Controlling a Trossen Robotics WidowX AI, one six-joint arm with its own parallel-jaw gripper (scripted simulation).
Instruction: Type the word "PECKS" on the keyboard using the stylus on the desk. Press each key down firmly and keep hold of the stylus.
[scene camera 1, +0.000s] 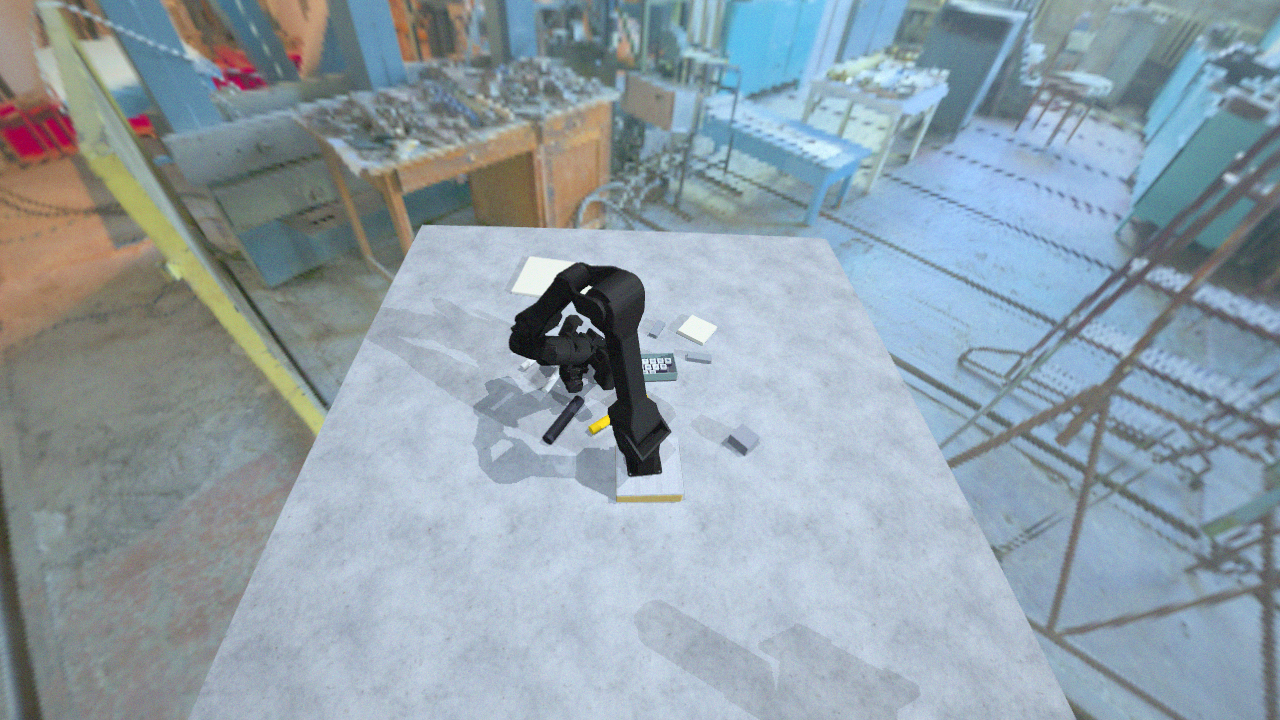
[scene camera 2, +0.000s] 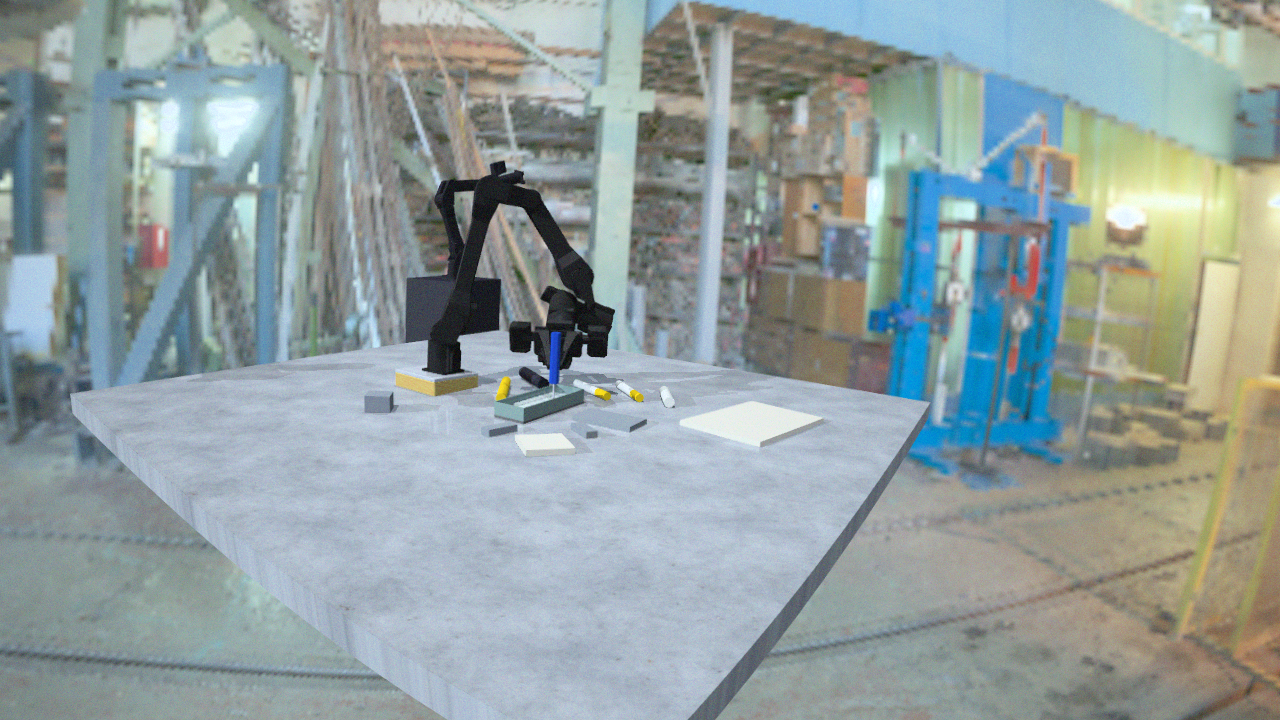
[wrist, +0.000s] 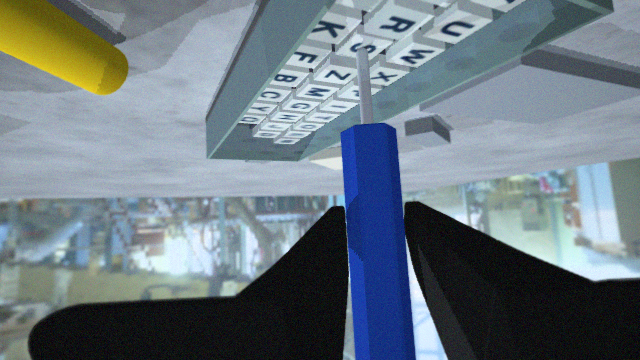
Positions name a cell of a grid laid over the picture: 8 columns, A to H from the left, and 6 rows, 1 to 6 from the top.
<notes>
I see my gripper (scene camera 2: D4), a blue stylus (wrist: E5), a large cream pad (scene camera 2: E4), a small cream pad (scene camera 2: D4) and a grey slab (scene camera 2: D4).
The large cream pad is seen too in scene camera 1 (scene camera 1: D3). My gripper is seen too in scene camera 1 (scene camera 1: D3) and in the wrist view (wrist: E4). The wrist view does not show the large cream pad: it is out of frame.
</notes>
